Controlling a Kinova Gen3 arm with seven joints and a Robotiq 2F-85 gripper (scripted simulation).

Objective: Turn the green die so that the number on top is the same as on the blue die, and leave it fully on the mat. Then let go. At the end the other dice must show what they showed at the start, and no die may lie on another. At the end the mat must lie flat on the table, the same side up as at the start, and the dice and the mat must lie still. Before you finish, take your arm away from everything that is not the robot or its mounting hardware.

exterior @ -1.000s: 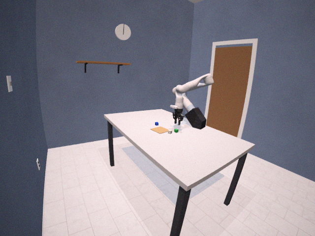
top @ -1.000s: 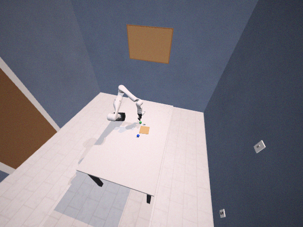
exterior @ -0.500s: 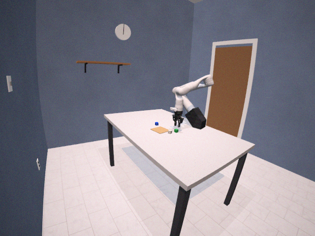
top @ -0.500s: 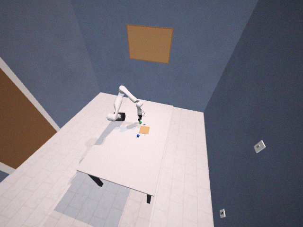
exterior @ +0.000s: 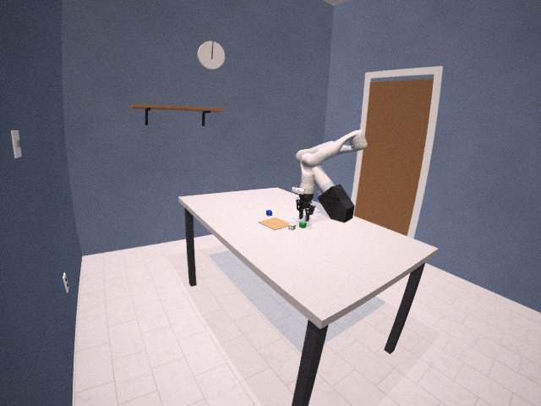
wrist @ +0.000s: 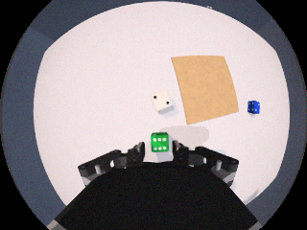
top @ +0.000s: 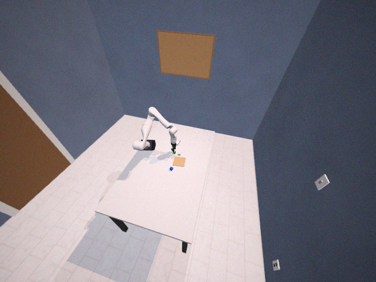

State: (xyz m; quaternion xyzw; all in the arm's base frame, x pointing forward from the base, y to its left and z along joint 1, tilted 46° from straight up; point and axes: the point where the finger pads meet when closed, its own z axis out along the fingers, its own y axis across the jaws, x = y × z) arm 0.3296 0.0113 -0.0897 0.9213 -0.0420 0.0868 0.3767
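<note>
Now: the green die 5 cm below my hand. From my hand the other things lie so: white die (7 cm ahead, 5 cm below, 2 cm to the right); then blue die (26 cm to the right, 5 cm below, 2 cm ahead); then tan mat (13 cm to the right, 9 cm ahead, 6 cm below).
</note>
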